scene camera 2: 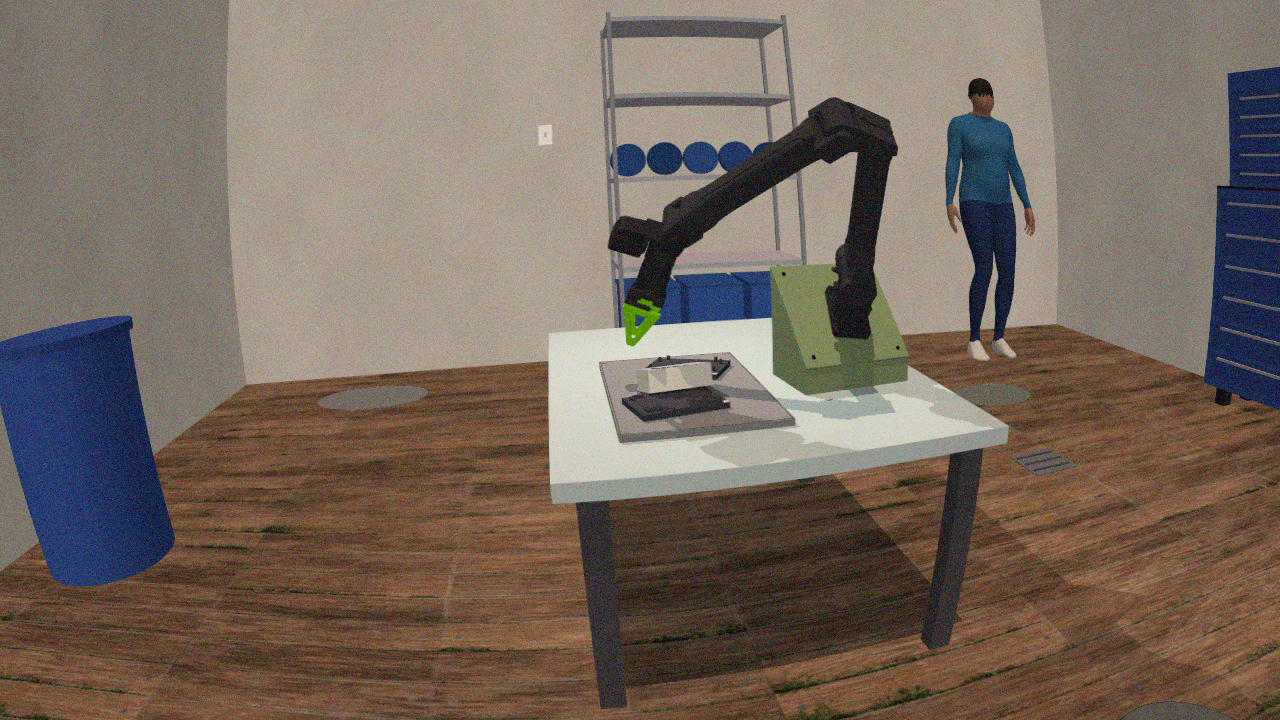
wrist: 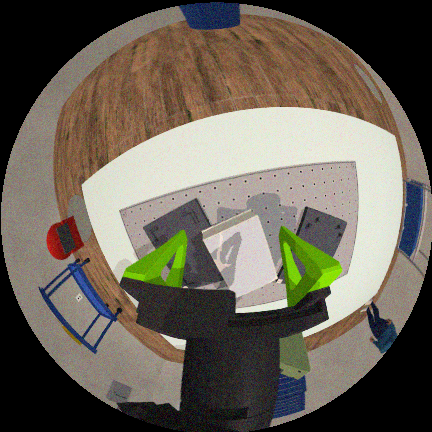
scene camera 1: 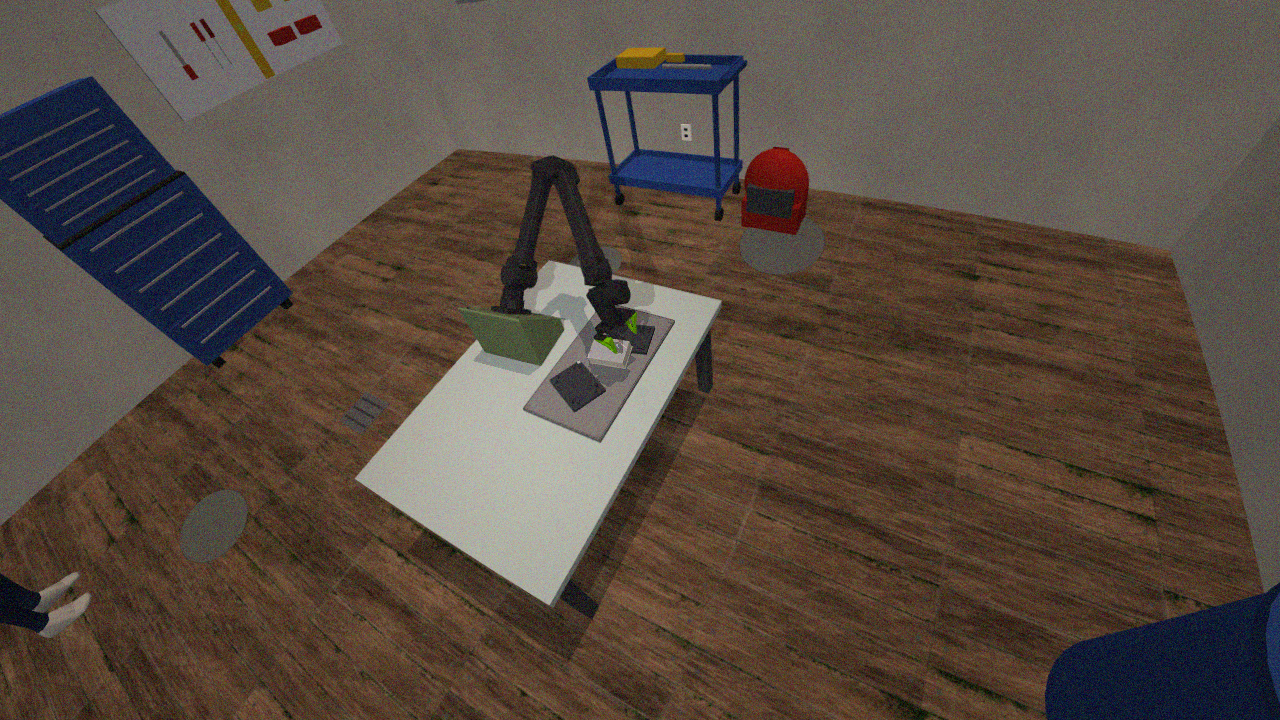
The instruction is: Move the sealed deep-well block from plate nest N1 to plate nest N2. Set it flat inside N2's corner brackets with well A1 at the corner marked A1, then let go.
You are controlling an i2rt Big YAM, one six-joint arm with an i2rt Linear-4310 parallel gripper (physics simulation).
Labels:
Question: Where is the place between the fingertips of my gripper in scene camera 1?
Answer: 625,343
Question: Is my gripper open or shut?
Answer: Open.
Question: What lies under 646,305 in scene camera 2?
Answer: My gripper.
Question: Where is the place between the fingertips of my gripper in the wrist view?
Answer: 232,232

